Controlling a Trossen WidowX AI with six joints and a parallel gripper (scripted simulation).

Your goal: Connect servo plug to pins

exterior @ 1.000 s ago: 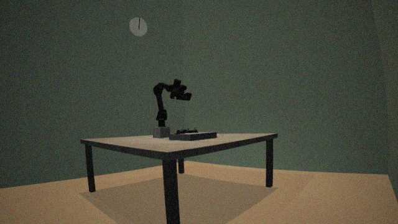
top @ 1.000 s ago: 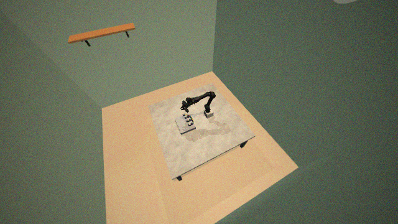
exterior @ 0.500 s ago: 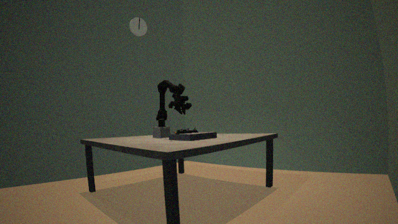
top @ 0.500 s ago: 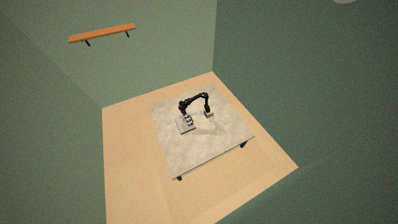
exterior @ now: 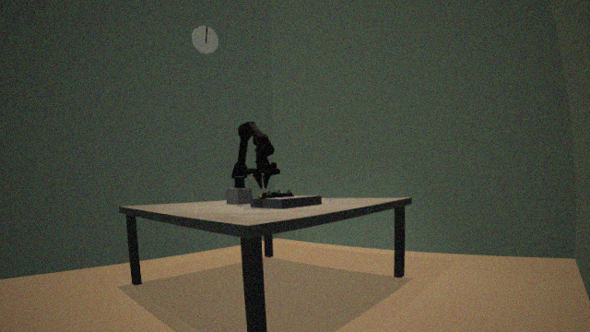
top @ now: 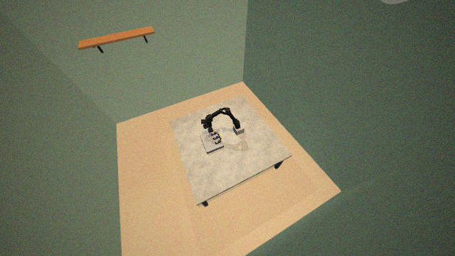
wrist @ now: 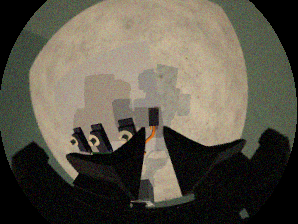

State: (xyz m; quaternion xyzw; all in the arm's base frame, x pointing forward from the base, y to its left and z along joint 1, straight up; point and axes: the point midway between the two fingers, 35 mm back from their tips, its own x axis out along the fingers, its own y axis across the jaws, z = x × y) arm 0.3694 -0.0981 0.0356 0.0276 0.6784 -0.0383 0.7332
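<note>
The blue band lies 9 cm behind my gripper tip, 7 cm to the left of it and 3 cm below it. Round my gripper tip: grey printed holder: 13 cm to the left, 8 cm below, 7 cm ahead.
</note>
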